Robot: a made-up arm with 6 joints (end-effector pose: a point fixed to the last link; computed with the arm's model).
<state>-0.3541 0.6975 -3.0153 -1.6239 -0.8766 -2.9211</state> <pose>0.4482 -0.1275 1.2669 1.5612 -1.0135 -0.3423</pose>
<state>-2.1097 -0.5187 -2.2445 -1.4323 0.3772 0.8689</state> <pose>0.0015 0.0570 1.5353 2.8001 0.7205 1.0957</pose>
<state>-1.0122 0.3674 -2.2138 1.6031 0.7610 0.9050</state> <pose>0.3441 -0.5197 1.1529 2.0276 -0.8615 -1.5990</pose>
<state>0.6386 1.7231 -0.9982 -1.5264 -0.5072 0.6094</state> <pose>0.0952 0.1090 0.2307 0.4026 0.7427 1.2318</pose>
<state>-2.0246 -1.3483 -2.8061 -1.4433 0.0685 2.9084</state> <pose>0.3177 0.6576 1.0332 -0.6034 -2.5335 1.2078</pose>
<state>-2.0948 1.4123 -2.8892 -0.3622 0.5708 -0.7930</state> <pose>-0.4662 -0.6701 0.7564 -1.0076 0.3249 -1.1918</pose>
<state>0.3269 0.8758 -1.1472 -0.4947 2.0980 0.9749</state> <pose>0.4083 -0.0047 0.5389 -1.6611 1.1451 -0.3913</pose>
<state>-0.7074 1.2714 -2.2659 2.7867 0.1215 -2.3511</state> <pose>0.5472 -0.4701 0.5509 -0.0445 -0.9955 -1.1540</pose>
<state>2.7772 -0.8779 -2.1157 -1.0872 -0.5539 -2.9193</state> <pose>0.2515 -0.1283 1.4214 -1.3911 -2.3600 -0.8788</pose>
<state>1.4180 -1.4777 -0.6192 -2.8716 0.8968 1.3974</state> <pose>-0.0355 -0.0276 1.1908 -0.0926 -2.7736 0.0417</pose>
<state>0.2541 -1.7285 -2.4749 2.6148 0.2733 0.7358</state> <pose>-0.7433 -0.1625 0.9588 2.1218 0.5074 1.9453</pose>
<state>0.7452 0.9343 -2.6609 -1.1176 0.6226 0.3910</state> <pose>0.5802 0.4433 1.0643 -0.4113 -1.3469 0.5321</pose>
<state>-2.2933 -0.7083 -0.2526 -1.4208 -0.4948 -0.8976</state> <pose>-0.1191 -0.2097 0.9359 -1.1885 0.3968 0.0848</pose>
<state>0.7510 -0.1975 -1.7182 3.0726 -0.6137 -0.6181</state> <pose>0.2309 0.2624 1.2064 1.5086 0.2694 -1.4383</pose>
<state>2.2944 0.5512 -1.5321 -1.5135 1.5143 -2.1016</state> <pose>-0.3513 0.5517 0.8289 1.5673 -0.0509 -1.0034</pose>
